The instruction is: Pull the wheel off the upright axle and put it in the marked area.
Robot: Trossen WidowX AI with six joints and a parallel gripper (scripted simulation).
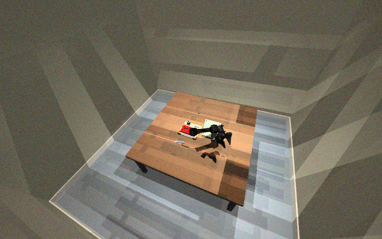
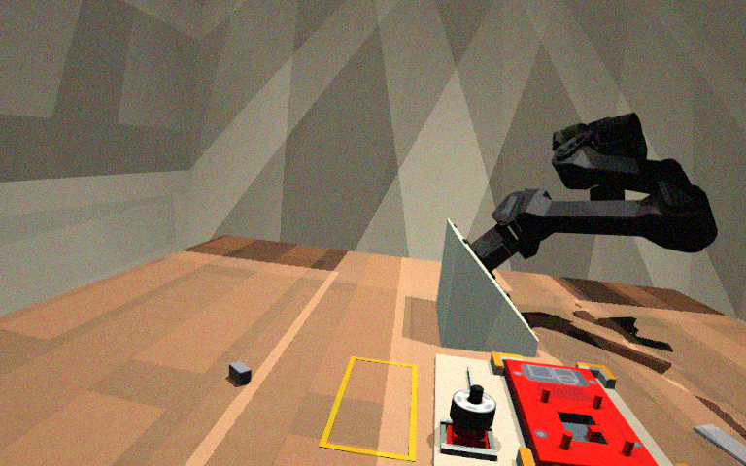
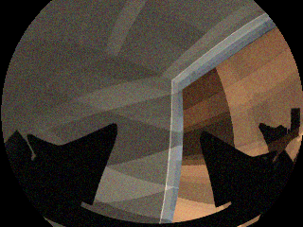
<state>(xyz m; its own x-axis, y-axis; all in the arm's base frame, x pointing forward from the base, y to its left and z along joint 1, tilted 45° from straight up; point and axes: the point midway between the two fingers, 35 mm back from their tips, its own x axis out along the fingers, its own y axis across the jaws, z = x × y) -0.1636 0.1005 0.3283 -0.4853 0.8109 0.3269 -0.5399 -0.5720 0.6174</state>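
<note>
My gripper tip is 52 cm short of the wheel, 41 cm to the left of it and 24 cm above it. The rest, counted from my gripper tip: upright axle: 51 cm ahead, 41 cm to the right, 24 cm below; grey cube: 65 cm to the right, 43 cm ahead, 27 cm below; grey strip: 54 cm ahead, 28 cm below, 12 cm to the right.
</note>
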